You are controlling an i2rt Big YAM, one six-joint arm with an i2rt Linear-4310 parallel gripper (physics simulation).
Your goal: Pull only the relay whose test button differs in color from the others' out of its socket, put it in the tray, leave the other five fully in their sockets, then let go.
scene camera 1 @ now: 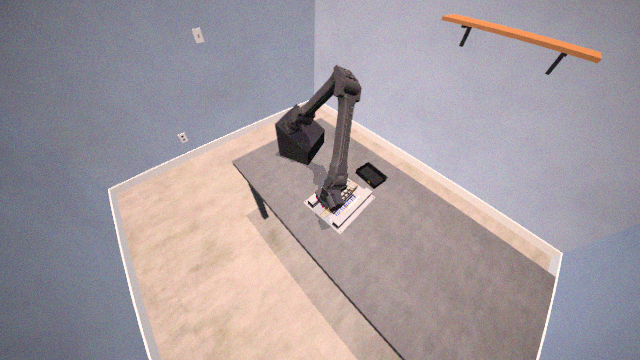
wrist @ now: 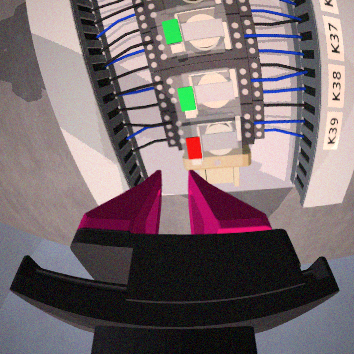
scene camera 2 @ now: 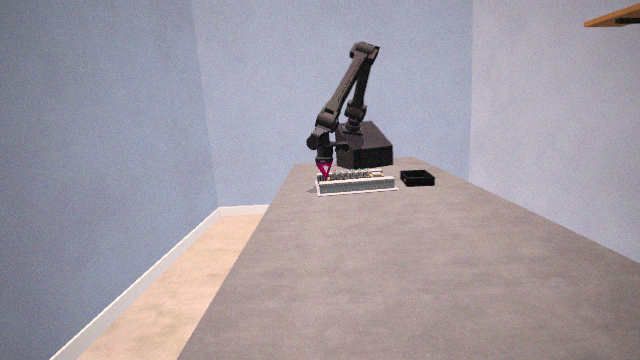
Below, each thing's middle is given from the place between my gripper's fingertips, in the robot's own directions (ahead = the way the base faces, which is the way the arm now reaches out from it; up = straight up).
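Labels:
White panel point(wrist: 271, 157): 110 mm to the left of my hand, 20 mm ahead of it, 40 mm below it. Relative to the clear-cased relay point(wrist: 216, 142), my hand is 30 mm to the right, 30 mm short of it and 10 mm below it. Going by their middles, the relay is the nearest to my hand of the things named here.

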